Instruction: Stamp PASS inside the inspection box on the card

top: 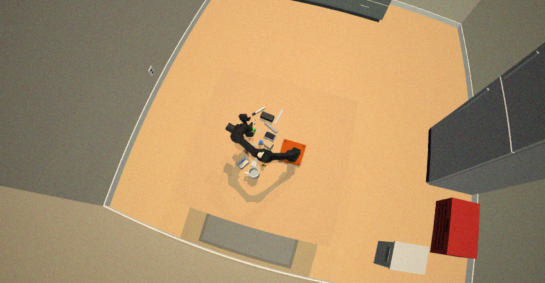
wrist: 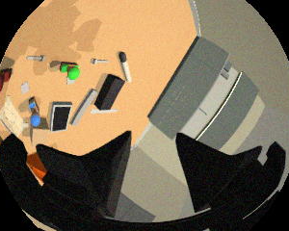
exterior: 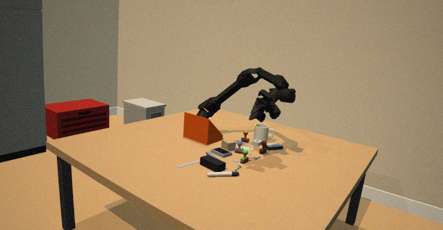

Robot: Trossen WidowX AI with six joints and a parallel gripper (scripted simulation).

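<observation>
The green-knobbed stamp lies 210 mm below my gripper tip, 10 mm to the left of it and 10 mm behind it. The rest, counted from my gripper tip: blue-knobbed stamp 210 mm below, 100 mm behind, 80 mm to the left; black block 210 mm below, 150 mm to the right, 70 mm behind; ink pad 220 mm below, 150 mm behind.
</observation>
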